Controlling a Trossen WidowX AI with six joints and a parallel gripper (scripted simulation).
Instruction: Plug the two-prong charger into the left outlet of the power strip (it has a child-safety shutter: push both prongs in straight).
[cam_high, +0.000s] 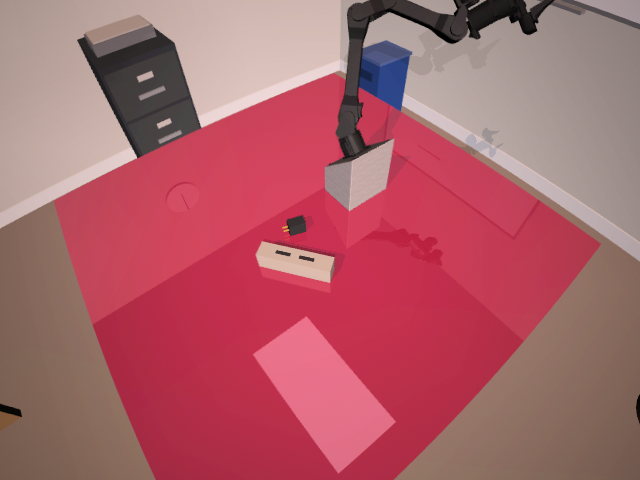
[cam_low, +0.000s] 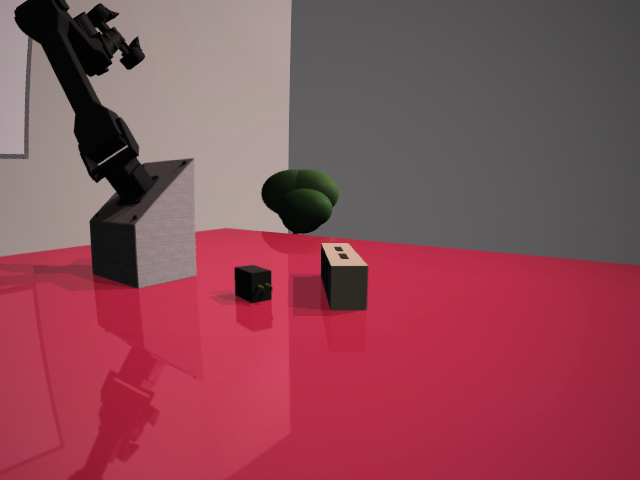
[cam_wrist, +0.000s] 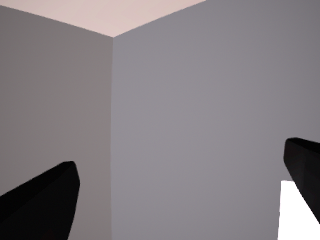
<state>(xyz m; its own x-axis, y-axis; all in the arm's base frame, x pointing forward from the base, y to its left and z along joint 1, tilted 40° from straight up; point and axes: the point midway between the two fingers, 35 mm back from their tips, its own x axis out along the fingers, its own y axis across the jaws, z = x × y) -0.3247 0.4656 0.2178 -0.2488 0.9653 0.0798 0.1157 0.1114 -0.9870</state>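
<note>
Right now my gripper tip is 640 mm short of the charger, 250 mm to the left of it and 580 mm above it.
</note>
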